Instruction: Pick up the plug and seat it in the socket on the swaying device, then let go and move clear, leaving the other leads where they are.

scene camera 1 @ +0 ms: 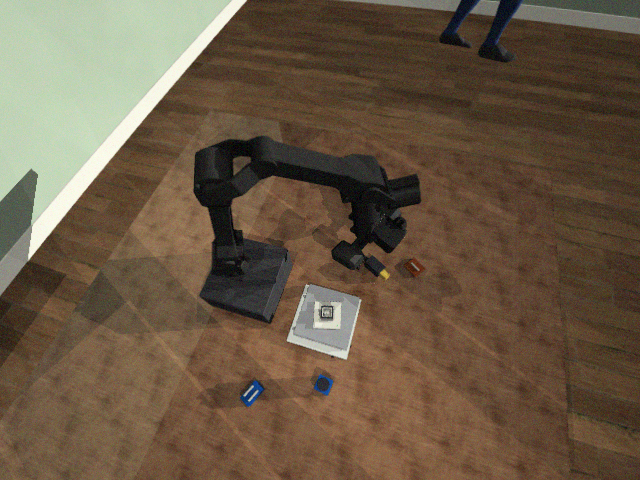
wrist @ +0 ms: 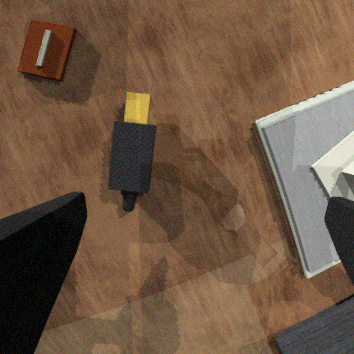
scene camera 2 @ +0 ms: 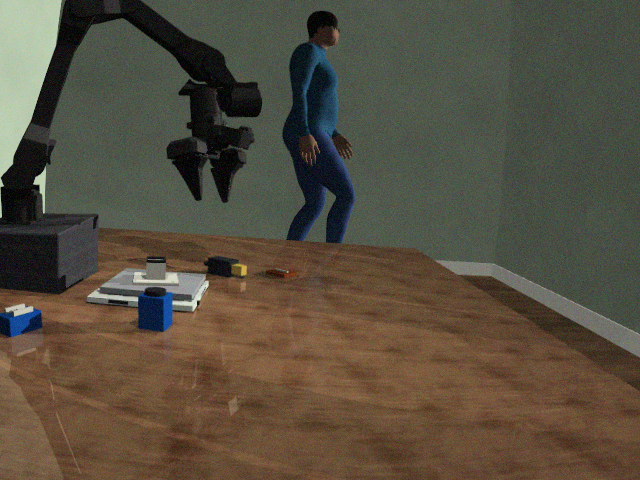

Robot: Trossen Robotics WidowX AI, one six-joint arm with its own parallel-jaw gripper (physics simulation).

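The plug, a black block with a yellow tip (scene camera 1: 374,266) (scene camera 2: 222,266) (wrist: 132,156), lies flat on the table beside the device. The device, a grey slab on a white base (scene camera 1: 338,335) (scene camera 2: 124,282) (wrist: 292,185), carries a cream plate with an upright, dark-rimmed square socket (scene camera 2: 156,269). The socket also shows from above in scene camera 1 and is mostly cut off and hidden by a finger in the wrist view. My gripper (scene camera 2: 211,200) (wrist: 209,207) is open and empty, well above the table. In the wrist view the plug is ahead of the left finger, left of the middle between the fingers.
A red-brown block with a pale bar (scene camera 1: 414,267) (scene camera 2: 281,273) (wrist: 47,50) lies near the yellow tip. A blue block with a round dark top (scene camera 1: 323,384) (scene camera 2: 155,312) and a blue two-bar block (scene camera 1: 251,393) (scene camera 2: 20,321) stand beyond the device. A person (scene camera 2: 315,103) stands behind the table.
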